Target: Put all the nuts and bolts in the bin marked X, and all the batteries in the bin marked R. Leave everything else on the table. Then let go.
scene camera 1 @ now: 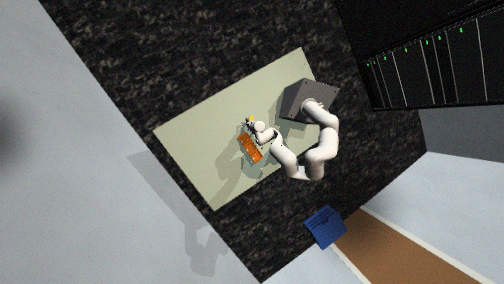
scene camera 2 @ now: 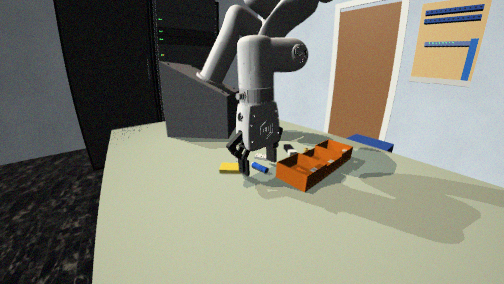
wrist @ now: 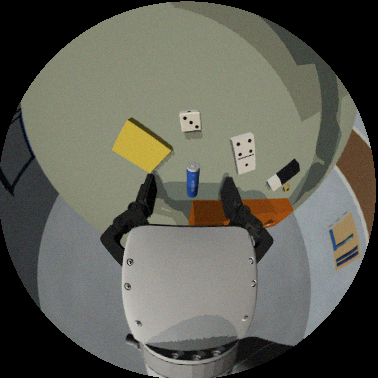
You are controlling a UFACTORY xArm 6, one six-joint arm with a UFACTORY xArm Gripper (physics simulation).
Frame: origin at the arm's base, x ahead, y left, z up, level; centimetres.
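Seen in the pictures: gripper, fingertip midpoint: [scene camera 2: 258,166] [wrist: 189,182]; arm's base, link origin: [scene camera 1: 308,107] [scene camera 2: 210,81].
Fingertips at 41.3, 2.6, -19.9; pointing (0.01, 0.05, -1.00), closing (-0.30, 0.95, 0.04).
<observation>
Offsets run from my fingertips to a thing's top centre, as dx, dy, dz.
A blue battery @(-0.2, +0.3, +0.5) [scene camera 2: 260,167] [wrist: 192,181] with a silver end lies on the table beside the near end of the orange bin tray. My gripper [scene camera 2: 258,166] [wrist: 189,182] is open and low over the table. In the wrist view its fingers stand on either side of the battery, without gripping it. The orange tray @(+5.0, +15.6, +3.0) [scene camera 1: 258,159] [scene camera 2: 291,176] [wrist: 270,206] has three compartments; its letters are not readable. A small brass-coloured piece @(-5.0, +19.7, -0.1) [scene camera 2: 306,149] [wrist: 286,187], apparently a nut, lies on the table behind the tray. The wrist view shows the tray partly hidden by a finger and the gripper body.
A yellow block @(-3.0, -6.4, +0.0) [scene camera 1: 251,118] [scene camera 2: 229,168] [wrist: 141,146] lies left of the battery. A white die @(-6.9, -2.6, +0.6) [wrist: 190,121], a domino @(-5.8, +4.5, -0.3) [scene camera 2: 260,156] [wrist: 243,153] and a black-and-white block @(-6.7, +14.3, +0.3) [scene camera 2: 290,149] [wrist: 283,175] lie around. The grey arm pedestal [scene camera 1: 295,105] [scene camera 2: 197,107] stands at the back.
</observation>
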